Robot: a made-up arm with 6 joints.
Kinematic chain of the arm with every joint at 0, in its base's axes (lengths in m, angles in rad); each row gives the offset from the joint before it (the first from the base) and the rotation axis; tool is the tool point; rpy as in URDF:
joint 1: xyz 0 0 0.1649 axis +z
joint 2: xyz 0 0 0 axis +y
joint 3: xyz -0.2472 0 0.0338 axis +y
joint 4: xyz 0.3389 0 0.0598 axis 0.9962 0 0.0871
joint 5: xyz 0 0 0 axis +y
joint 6: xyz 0.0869 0 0.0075 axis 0.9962 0 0.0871
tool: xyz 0 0 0 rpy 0 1.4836 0
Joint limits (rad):
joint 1: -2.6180..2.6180
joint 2: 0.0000..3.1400
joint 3: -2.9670..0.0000
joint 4: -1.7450..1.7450
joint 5: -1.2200..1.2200
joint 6: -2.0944..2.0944
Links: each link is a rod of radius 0.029 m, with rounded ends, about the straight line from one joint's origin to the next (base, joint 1, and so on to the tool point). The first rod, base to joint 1, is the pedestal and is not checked.
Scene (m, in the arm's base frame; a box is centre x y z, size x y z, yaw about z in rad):
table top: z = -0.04
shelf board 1: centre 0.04 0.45 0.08 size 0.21 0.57 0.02 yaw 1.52
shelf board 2: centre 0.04 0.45 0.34 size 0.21 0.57 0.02 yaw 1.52
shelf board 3: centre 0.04 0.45 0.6 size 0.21 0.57 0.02 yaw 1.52
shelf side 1: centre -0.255 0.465 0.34 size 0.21 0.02 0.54 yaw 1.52
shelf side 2: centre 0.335 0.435 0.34 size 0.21 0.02 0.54 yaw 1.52
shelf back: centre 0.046 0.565 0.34 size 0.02 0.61 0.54 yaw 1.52
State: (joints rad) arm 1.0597 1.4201 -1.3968 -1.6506 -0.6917 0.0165
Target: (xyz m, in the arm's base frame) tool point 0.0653 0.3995 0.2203
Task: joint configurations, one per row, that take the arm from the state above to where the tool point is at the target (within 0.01 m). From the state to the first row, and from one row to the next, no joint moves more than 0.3 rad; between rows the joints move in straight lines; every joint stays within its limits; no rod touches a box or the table.
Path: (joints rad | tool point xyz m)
1: 0.9368 1.1760 -1.2000 -1.6951 -0.7568 0.0165 | 0.1520 0.3070 0.4737
2: 0.8140 0.9318 -1.0033 -1.7396 -0.8220 0.0165 | 0.1423 0.2423 0.4661
3: 0.8809 0.9471 -0.7989 -1.7414 -0.9199 0.0165 | 0.1250 0.2588 0.3794
4: 0.9478 0.9624 -0.5944 -1.7432 -1.0179 0.0165 | 0.0951 0.2576 0.2960
5: 1.0147 0.9777 -0.3900 -1.7450 -1.1158 0.0165 | 0.0571 0.2380 0.2203
6: 1.0970 1.1854 -0.5841 -1.7339 -0.9973 0.0165 | 0.0667 0.2884 0.2306
7: 1.1792 1.3931 -0.7783 -1.7229 -0.8787 0.0165 | 0.0700 0.3432 0.2307
8: 1.2614 1.6008 -0.9725 -1.7118 -0.7602 0.0165 | 0.0653 0.3995 0.2203

